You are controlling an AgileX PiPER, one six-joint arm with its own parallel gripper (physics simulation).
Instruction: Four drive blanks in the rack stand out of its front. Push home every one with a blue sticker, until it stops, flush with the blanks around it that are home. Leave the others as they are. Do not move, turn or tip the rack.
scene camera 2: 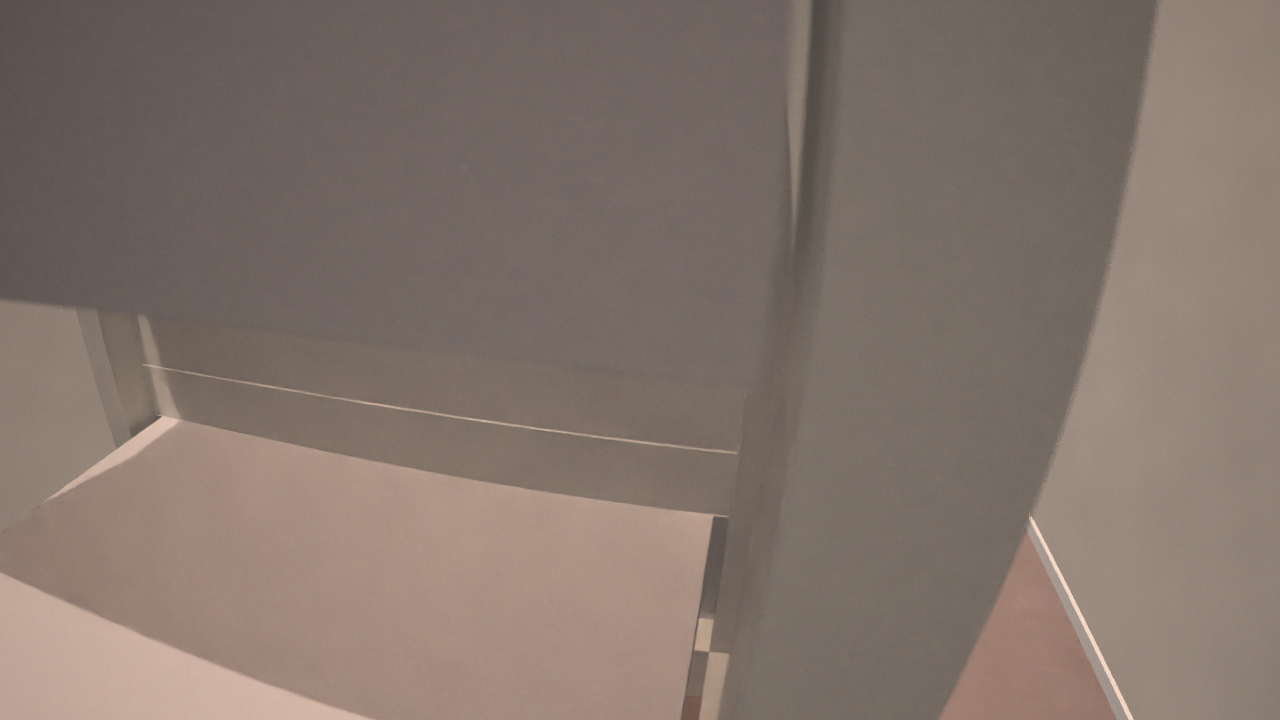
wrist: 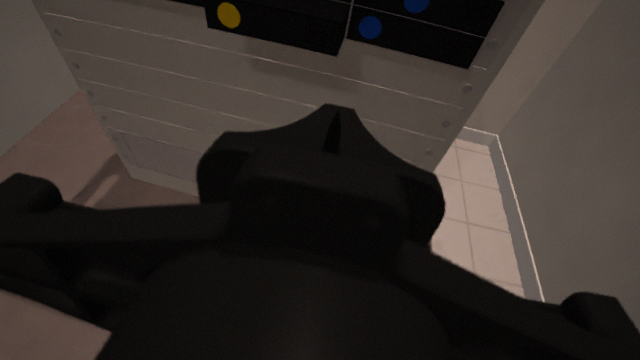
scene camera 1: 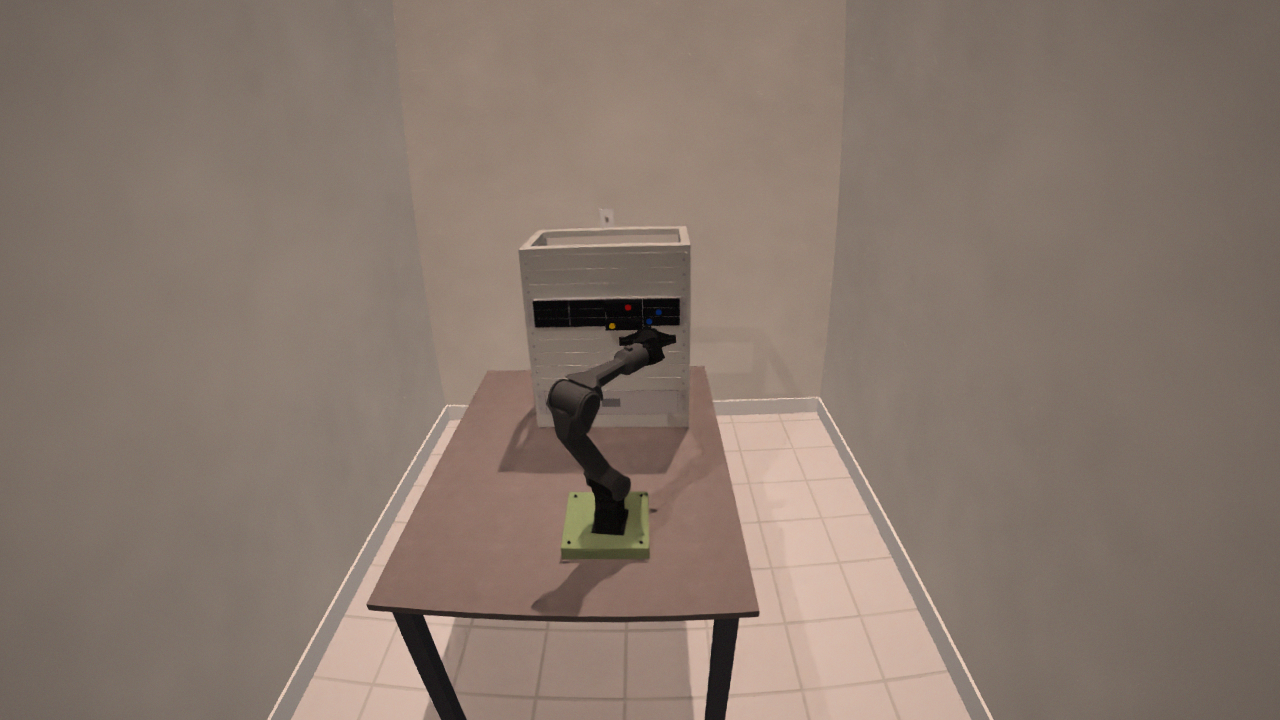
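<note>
The light grey rack (scene camera 1: pixel 682 277) (wrist: pixel 457 102) stands upright at the table's far end. The lower right blank with a blue sticker (scene camera 1: pixel 648 321) (wrist: pixel 425 47) and the blank with a blue sticker above it (scene camera 1: pixel 658 312) (wrist: pixel 450 11) look level with each other. The blank with a yellow sticker (scene camera 1: pixel 612 325) (wrist: pixel 280 31) stands out, with its side showing and a shadow beneath. A blank with a red sticker (scene camera 1: pixel 627 307) is above it; its depth is hard to tell. My gripper (scene camera 1: pixel 646 330) (wrist: pixel 335 127) is shut and empty, in front of the rack, just below the blue-stickered blanks.
The brown table (scene camera 1: pixel 483 537) carries the rack and the arm's green base plate (scene camera 1: pixel 581 543). Grey panels lie below the row of black blanks. Grey walls (scene camera 1: pixel 1029 268) (wrist: pixel 590 175) stand at both sides. A large grey rack post (scene camera 2: pixel 939 268) fills much of scene camera 2's right side.
</note>
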